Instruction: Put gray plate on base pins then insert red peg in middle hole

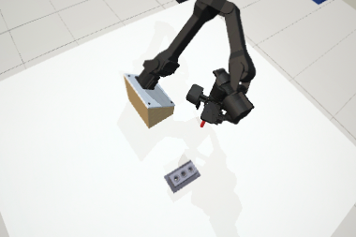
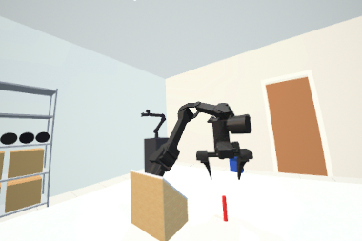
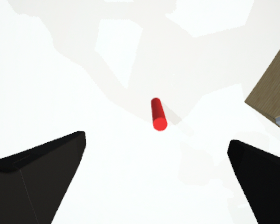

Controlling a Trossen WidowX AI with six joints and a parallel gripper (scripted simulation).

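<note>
Now: the red peg 100 mm below my gripper tip, 10 mm to the left of it and 10 mm behind it. Also, from my gripper tip: gray plate: 180 mm to the right, 110 mm ahead, 90 mm below; then flat gray base: 180 mm to the right, 130 mm below, 110 mm ahead.
</note>
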